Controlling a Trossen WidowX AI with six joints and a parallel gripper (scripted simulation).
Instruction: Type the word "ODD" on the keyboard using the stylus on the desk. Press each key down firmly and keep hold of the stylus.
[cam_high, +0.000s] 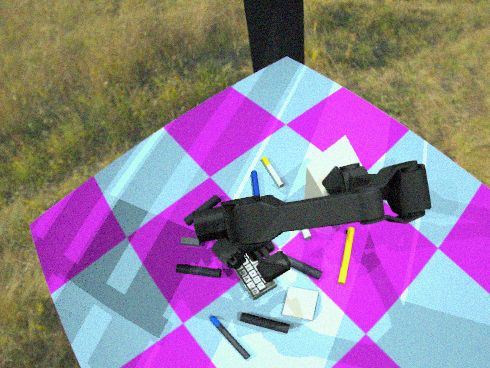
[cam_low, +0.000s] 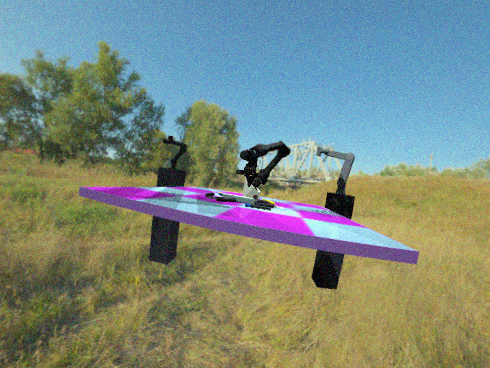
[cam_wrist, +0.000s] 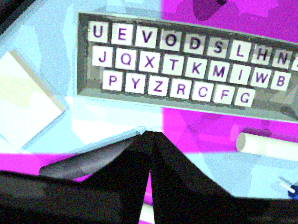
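Right now the stylus is 170 mm to the right of my gripper tip, 160 mm behind it and 90 mm below it. The rest, counted from my gripper tip: white pad: 140 mm to the left, 90 mm below, 10 mm ahead; stylus tip: 140 mm to the right, 140 mm behind, 90 mm below; blue-tipped pen: 180 mm ahead, 90 mm below, 50 mm to the left.
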